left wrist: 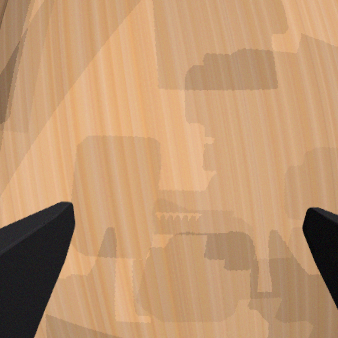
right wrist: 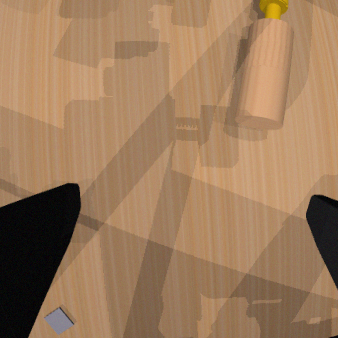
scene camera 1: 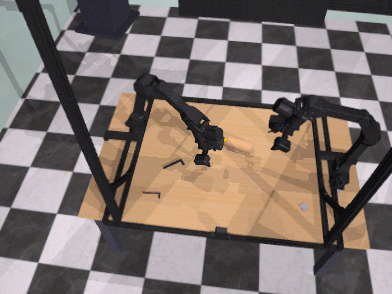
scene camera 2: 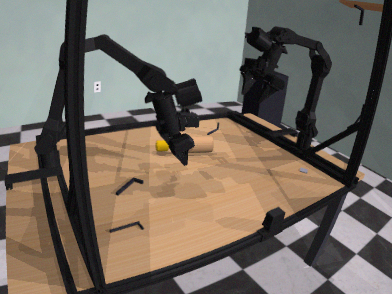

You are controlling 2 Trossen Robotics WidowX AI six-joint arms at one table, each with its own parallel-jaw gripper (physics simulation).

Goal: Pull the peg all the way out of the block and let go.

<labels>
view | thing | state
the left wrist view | left gripper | -
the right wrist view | right gripper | -
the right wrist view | wooden block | -
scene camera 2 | left gripper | -
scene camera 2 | right gripper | -
</labels>
